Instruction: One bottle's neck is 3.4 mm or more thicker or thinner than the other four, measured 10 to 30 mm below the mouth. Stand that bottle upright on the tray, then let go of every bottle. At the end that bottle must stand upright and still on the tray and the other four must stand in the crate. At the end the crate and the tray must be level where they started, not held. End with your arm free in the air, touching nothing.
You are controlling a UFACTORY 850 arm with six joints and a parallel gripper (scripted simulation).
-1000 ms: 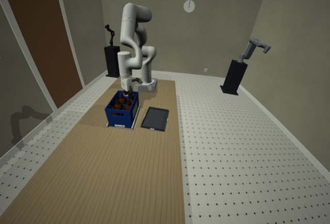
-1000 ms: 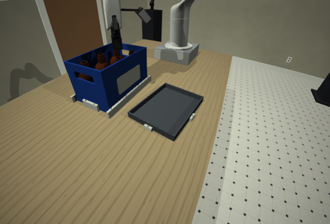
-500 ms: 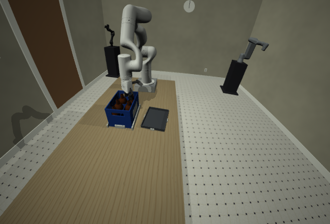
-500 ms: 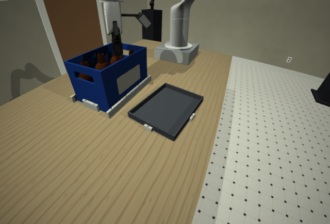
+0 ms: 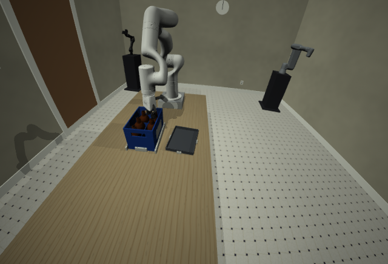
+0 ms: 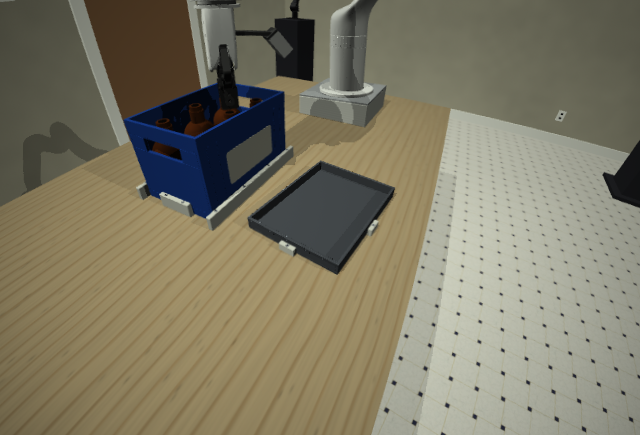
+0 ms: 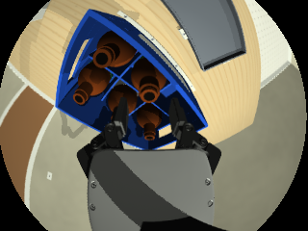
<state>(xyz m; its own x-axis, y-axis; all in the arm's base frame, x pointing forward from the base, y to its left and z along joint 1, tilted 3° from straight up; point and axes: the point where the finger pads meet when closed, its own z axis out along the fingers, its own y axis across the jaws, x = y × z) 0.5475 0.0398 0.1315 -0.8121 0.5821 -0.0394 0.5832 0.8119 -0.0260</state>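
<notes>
My gripper is now 11 cm above the bottle. Round my hand: dark grey tray: 22 cm to the left, 19 cm below, 3 cm behind; blue crate: 12 cm below, 4 cm to the right, 1 cm ahead.
</notes>
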